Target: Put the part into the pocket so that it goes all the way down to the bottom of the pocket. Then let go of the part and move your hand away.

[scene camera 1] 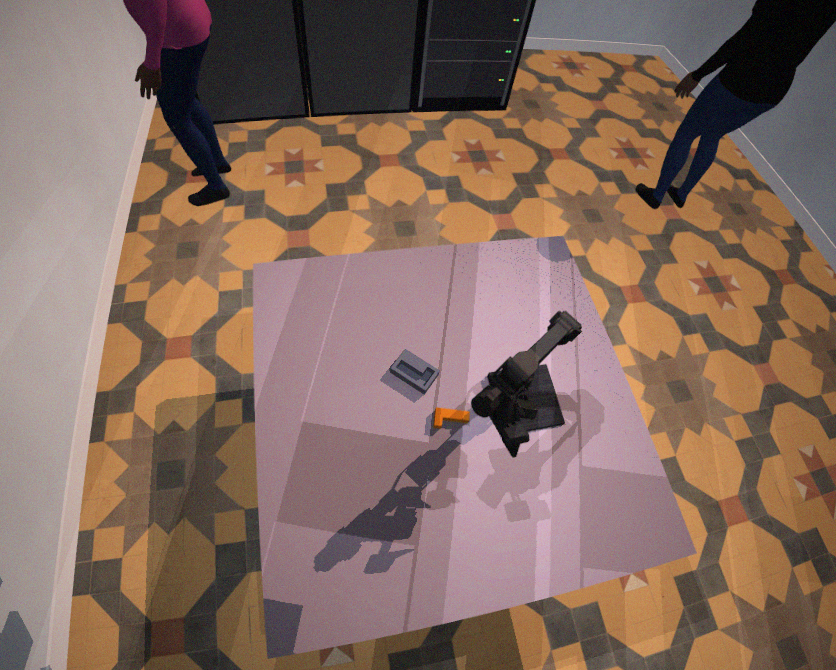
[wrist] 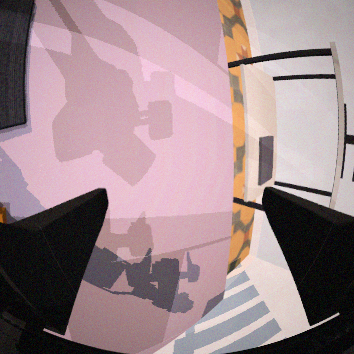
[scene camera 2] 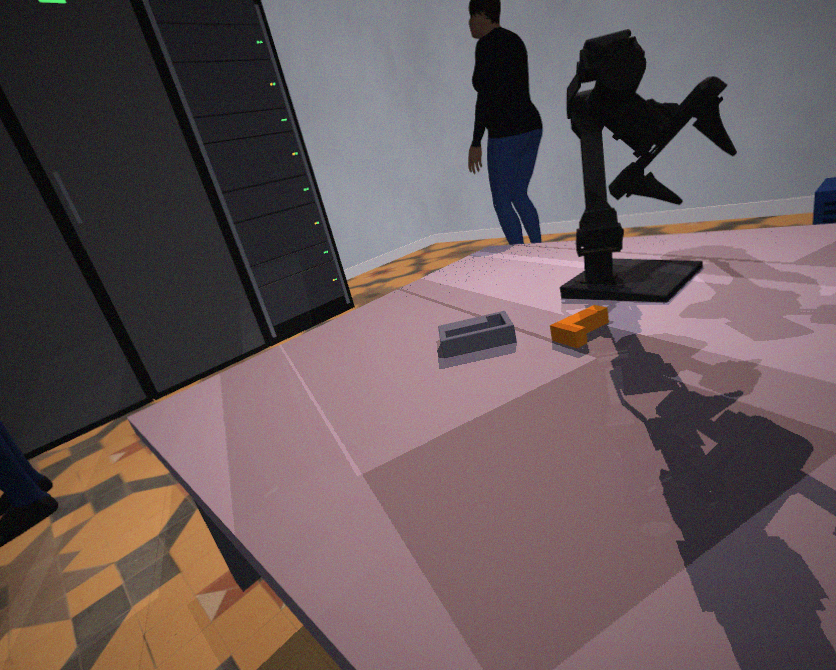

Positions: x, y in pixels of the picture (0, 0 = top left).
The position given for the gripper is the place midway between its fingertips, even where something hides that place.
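Labels:
The gripper (scene camera 2: 706, 180) is open and holds nothing, while an orange part (scene camera 2: 572, 331) rests on the table.

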